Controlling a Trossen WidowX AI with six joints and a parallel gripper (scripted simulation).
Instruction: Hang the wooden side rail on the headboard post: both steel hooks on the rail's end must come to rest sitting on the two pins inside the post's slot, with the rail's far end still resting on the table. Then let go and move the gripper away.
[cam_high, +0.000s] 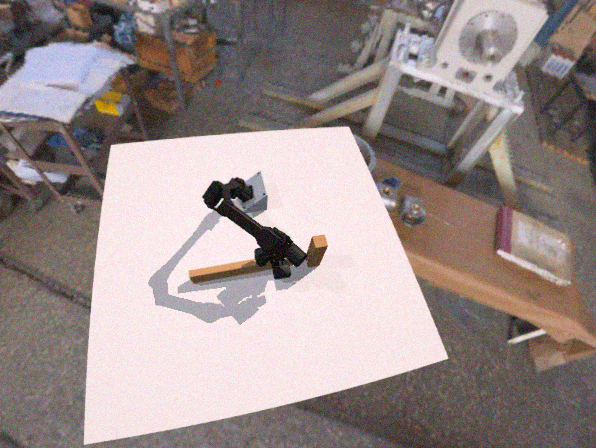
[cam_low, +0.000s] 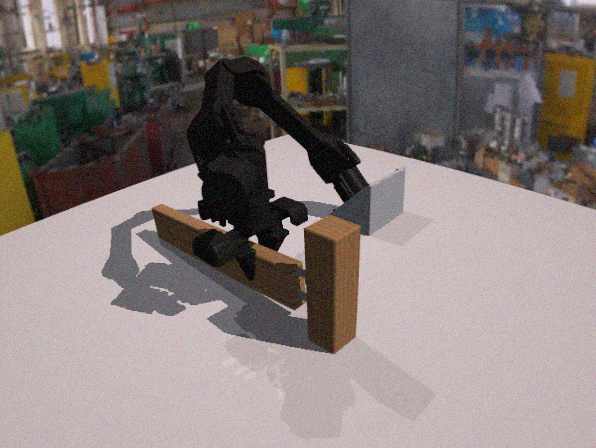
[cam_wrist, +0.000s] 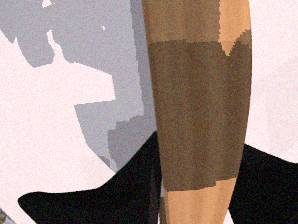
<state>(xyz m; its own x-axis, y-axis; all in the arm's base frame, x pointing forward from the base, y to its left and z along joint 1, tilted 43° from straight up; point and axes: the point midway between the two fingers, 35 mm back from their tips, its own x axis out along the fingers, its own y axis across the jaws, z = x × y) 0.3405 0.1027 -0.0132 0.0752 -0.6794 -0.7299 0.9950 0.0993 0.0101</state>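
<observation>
The wooden headboard post is 10 mm behind my gripper tip, 150 mm to the left of it and 40 mm above it.
</observation>
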